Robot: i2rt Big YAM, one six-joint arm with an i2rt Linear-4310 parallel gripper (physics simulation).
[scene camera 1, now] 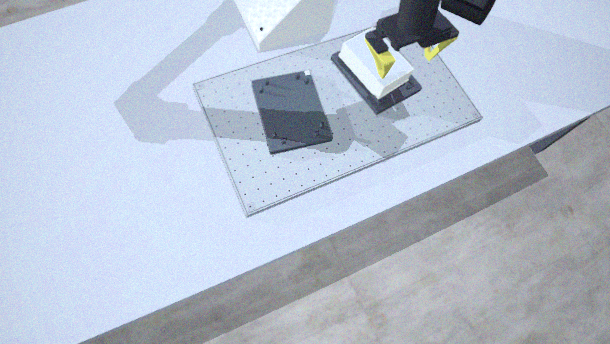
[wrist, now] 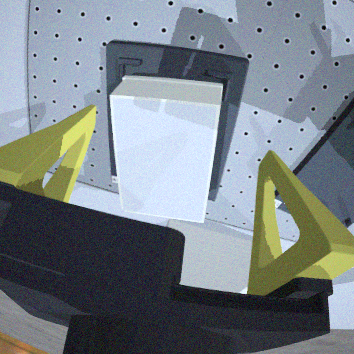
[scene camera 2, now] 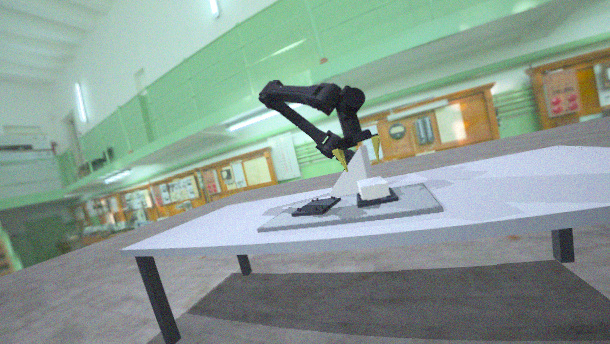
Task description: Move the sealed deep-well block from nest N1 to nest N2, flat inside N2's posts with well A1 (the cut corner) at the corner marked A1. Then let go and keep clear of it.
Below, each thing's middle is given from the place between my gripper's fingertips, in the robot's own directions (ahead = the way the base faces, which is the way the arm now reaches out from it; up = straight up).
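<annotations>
White block [scene camera 1: 355, 53]: 80 mm below my hand, 10 mm to the left of it and 80 mm behind it.
</annotations>
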